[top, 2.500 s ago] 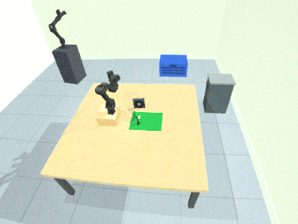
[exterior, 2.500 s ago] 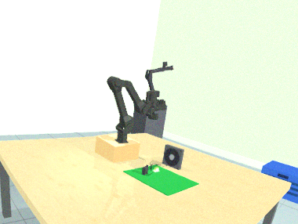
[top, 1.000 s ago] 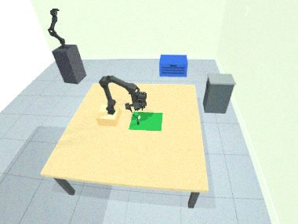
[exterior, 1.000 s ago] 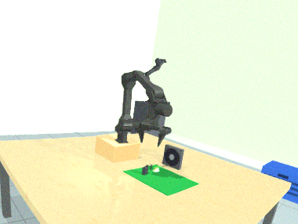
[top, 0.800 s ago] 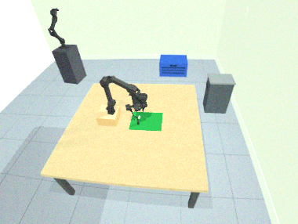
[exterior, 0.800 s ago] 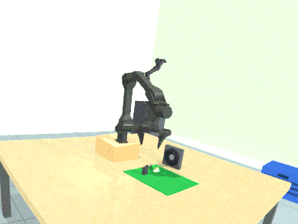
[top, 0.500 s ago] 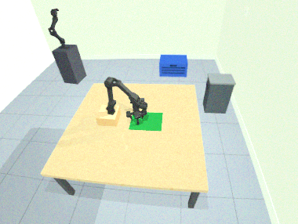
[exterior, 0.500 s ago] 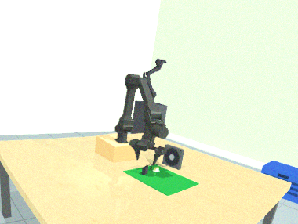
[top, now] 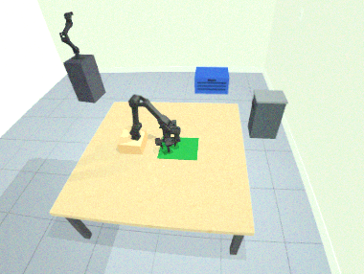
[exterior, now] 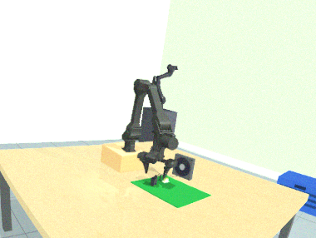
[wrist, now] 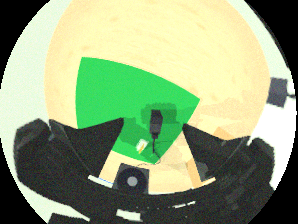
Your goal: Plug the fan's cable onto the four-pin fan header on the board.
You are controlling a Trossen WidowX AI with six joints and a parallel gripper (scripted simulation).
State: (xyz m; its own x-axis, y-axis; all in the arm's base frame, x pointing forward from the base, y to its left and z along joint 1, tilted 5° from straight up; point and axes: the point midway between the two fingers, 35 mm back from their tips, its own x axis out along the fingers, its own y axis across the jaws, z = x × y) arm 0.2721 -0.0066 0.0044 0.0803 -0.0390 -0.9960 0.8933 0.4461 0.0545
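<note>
My gripper tip is 3 cm above the dark plug, 1 cm to the right of it and 1 cm past it. Round my gripper tip: green board: 6 cm to the left, 6 cm below, 6 cm ahead; black fan: 23 cm to the left, 7 cm behind, 1 cm above.
</note>
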